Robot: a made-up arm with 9 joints. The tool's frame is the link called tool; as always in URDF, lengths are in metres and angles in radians.
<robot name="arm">
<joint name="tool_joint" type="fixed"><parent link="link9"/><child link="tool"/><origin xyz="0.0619 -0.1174 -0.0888"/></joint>
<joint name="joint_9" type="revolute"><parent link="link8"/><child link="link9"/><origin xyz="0.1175 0.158 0.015"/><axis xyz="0 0 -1"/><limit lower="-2.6" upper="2.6"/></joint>
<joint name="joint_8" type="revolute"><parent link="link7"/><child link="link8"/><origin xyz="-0.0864 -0.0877 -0.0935"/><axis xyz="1 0 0"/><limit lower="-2.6" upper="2.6"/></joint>
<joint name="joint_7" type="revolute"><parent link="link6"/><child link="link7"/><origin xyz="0.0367 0.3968 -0.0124"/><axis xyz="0 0 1"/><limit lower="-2.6" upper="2.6"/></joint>
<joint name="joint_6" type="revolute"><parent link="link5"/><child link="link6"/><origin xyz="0.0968 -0.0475 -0.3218"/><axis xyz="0 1 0"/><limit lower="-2.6" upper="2.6"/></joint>
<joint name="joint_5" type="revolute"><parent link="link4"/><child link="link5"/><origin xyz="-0.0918 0.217 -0.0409"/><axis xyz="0 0 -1"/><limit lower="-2.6" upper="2.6"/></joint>
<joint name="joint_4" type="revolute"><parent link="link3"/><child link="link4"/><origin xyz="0.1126 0.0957 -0.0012"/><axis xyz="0 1 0"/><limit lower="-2.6" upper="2.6"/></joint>
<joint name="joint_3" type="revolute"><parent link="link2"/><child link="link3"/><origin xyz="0.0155 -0.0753 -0.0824"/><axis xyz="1 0 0"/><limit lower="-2.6" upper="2.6"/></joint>
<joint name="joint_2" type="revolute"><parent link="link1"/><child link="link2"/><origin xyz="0.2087 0.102 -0.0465"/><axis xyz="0 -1 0"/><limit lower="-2.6" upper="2.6"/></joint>
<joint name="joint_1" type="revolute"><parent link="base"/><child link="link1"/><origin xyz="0 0 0.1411"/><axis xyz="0 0 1"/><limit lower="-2.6" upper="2.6"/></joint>
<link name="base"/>
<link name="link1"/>
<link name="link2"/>
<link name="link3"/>
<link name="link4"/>
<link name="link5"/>
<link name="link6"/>
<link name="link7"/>
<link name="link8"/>
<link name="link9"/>
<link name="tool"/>
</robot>
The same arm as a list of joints. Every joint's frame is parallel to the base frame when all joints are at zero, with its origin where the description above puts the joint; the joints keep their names.
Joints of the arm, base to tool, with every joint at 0 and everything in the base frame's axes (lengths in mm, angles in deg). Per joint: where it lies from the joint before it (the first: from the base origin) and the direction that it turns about. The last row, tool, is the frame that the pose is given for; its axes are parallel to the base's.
joint_1: axis 0 0 1 origin 0.0 0.0 141.1
joint_2: axis 0 -1 0 origin 208.7 102.0 -46.5
joint_3: axis 1 0 0 origin 15.5 -75.3 -82.4
joint_4: axis 0 1 0 origin 112.6 95.7 -1.2
joint_5: axis 0 0 -1 origin -91.8 217.0 -40.9
joint_6: axis 0 1 0 origin 96.8 -47.5 -321.8
joint_7: axis 0 0 1 origin 36.7 396.8 -12.4
joint_8: axis 1 0 0 origin -86.4 -87.7 -93.5
joint_9: axis 0 0 -1 origin 117.5 158.0 15.0
tool: origin 61.9 -117.4 -88.8
Joint limits (deg, base to tool): -148.97..148.97 -148.97..148.97 -148.97..148.97 -148.97..148.97 -148.97..148.97 -148.97..148.97 -148.97..148.97 -148.97..148.97 -148.97..148.97

